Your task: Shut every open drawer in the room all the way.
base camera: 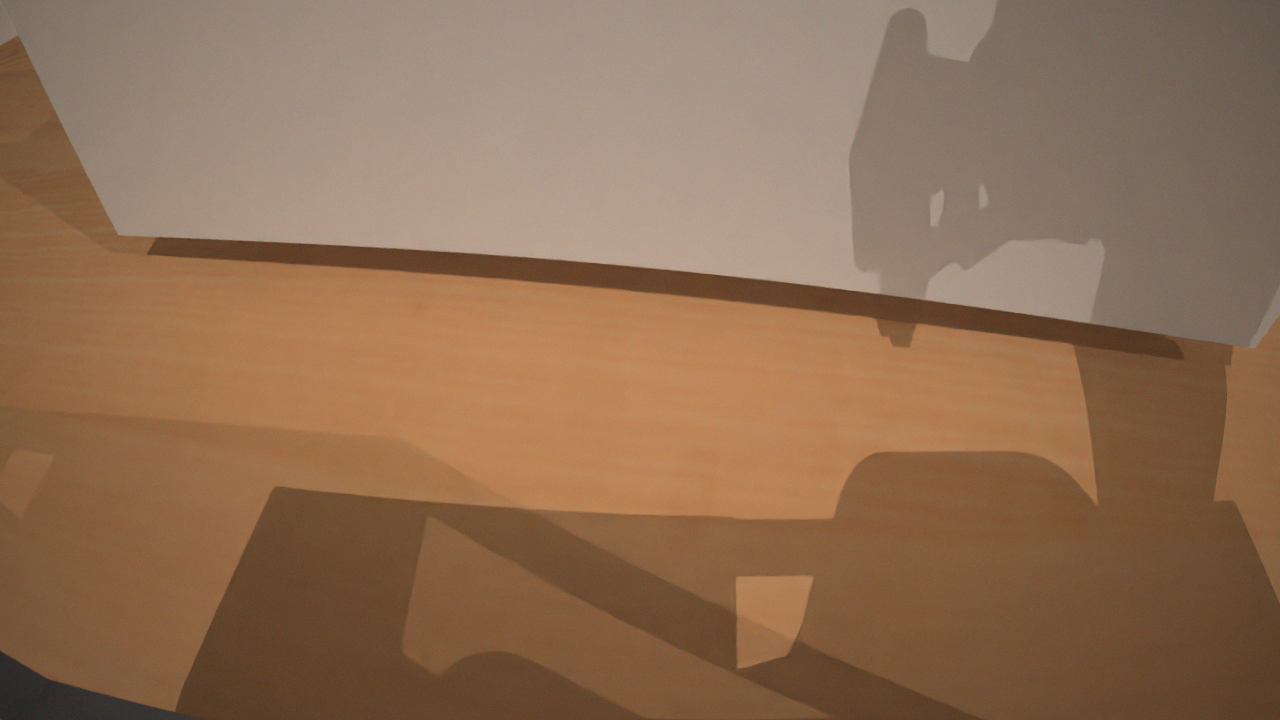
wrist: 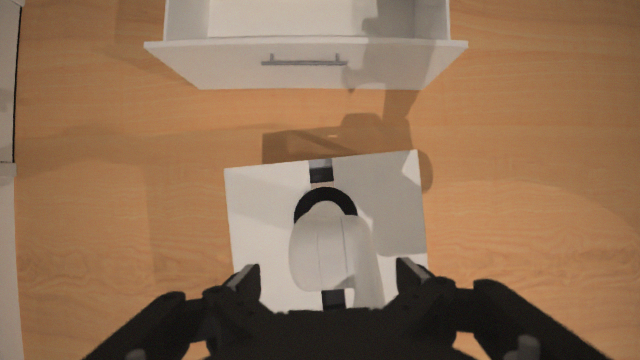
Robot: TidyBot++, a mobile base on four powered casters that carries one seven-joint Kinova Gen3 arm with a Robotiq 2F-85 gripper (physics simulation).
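Frame: origin at the arm's base, x down, y left, z ahead, level; metres.
Seen in the pictures: gripper, fingertip midpoint: (wrist: pixel 327 276).
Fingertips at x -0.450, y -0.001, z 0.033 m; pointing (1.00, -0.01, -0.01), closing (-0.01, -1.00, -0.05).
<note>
A point is followed by its place in that frame.
An open white drawer (wrist: pixel 310 67) {x 0.178, y 0.002, z 0.470 m} with a grey bar handle shows at the top of the wrist view, its hollow inside visible behind the front panel. In the base camera view the plain white drawer front (base camera: pixel 501 134) {x 0.265, y 0.097, z 0.480 m} fills the upper part, a little above the floor. My gripper (wrist: pixel 327 276) {x -0.450, y -0.001, z 0.033 m} is open and empty, high above my own base, with its two fingers wide apart at the bottom of the wrist view. The drawer front lies ahead of the base, apart from it. The drawer's far end is cut off by the wrist view's top edge.
My white base top (wrist: pixel 265 200) and the lower arm (wrist: pixel 325 255) {x -0.330, y 0.002, z 0.010 m} show beneath the gripper. A white cabinet side (wrist: pixel 6 250) {x 0.361, y 1.479, z -0.081 m} runs along the left edge of the wrist view. Shadows of the arm and base fall on the wooden floor (base camera: pixel 537 385) {x 0.397, y 0.077, z 0.406 m} and the drawer front.
</note>
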